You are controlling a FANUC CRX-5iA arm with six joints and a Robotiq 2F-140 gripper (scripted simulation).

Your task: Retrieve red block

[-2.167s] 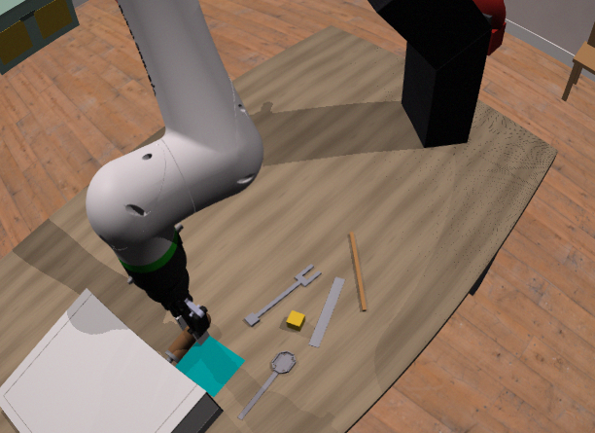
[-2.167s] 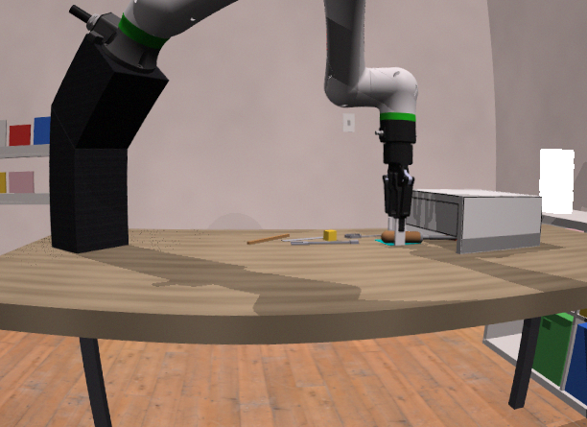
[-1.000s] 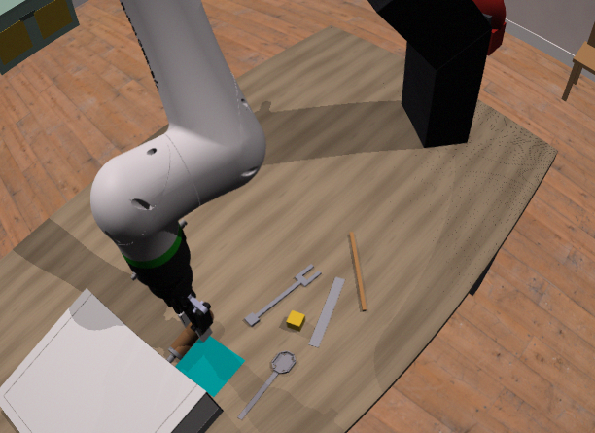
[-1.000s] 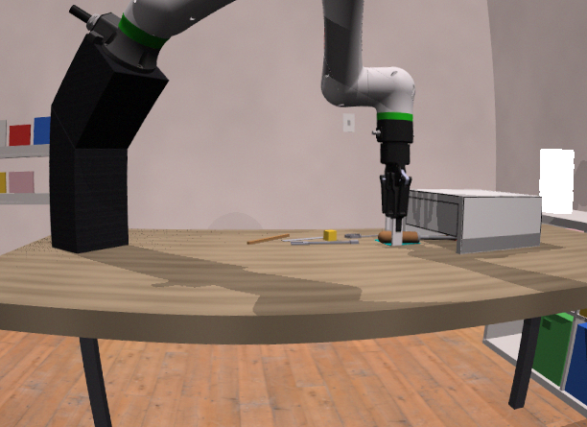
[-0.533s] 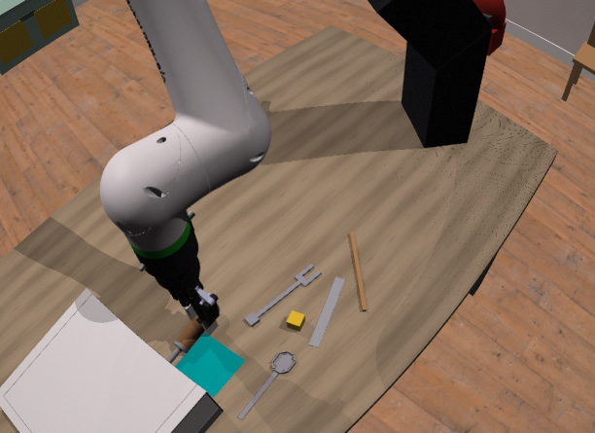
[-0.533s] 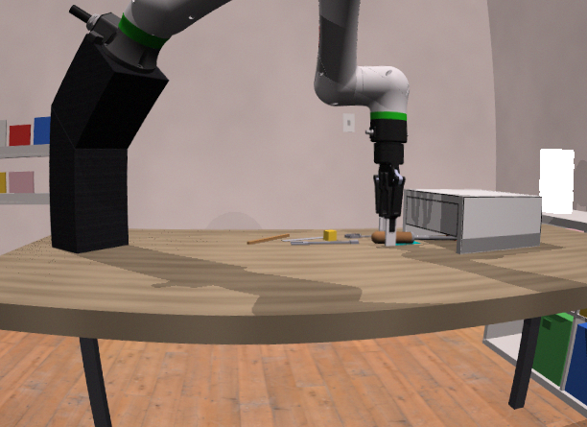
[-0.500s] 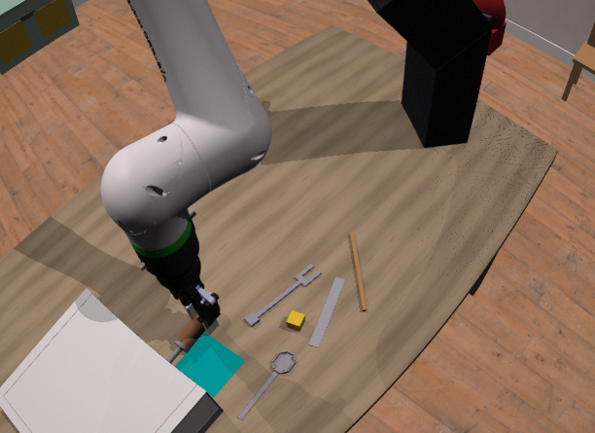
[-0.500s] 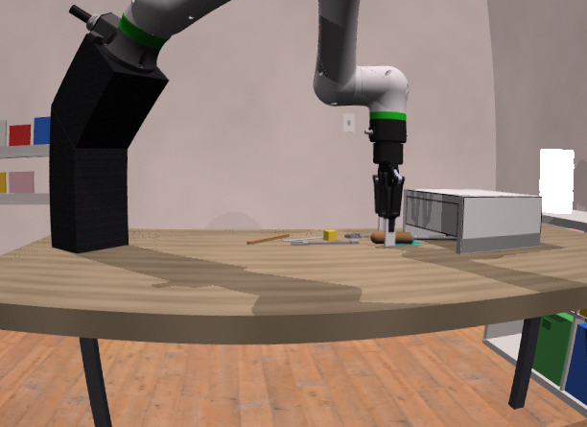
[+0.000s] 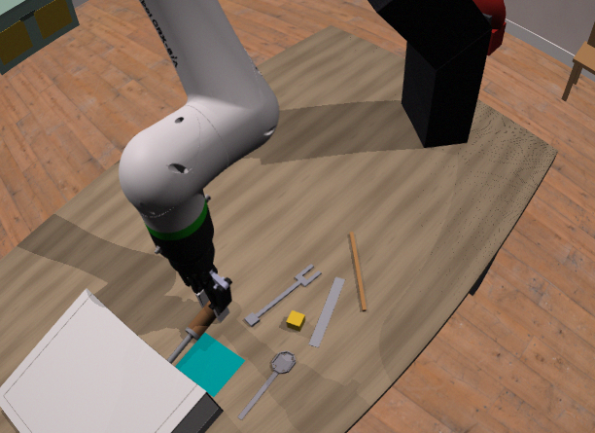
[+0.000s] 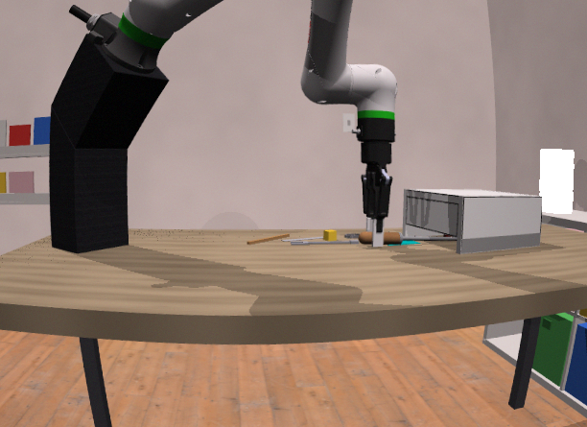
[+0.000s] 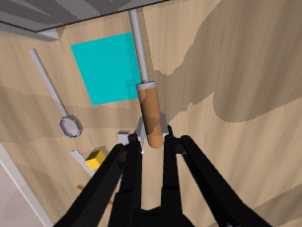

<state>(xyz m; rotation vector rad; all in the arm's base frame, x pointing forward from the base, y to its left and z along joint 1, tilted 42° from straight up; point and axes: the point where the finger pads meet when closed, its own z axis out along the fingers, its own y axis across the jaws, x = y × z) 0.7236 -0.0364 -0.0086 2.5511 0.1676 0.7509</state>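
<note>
Right now my hand is 10 cm past the grey fork tool, 8 cm to the right of it and 3 cm above it. Round my hand: grey spoon-like tool 16 cm to the left, 4 cm ahead, 3 cm below; yellow cube 14 cm to the left, 6 cm behind, 3 cm below; teal square 10 cm ahead, 5 cm to the left, 4 cm below.
</note>
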